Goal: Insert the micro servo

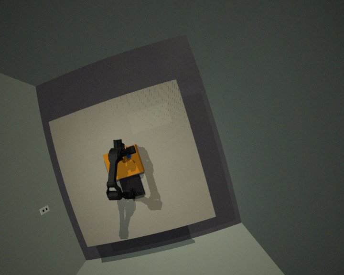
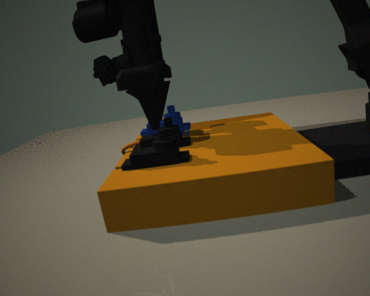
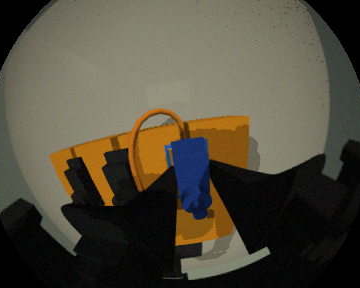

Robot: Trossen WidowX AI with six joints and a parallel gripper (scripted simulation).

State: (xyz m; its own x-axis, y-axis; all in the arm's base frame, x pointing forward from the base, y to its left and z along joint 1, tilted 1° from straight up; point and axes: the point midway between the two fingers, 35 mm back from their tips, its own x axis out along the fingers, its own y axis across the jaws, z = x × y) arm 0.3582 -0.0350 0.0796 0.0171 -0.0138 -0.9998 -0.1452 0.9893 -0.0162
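The orange deck is 13 cm behind my gripper tip, 6 cm to the left of it and 4 cm below it.
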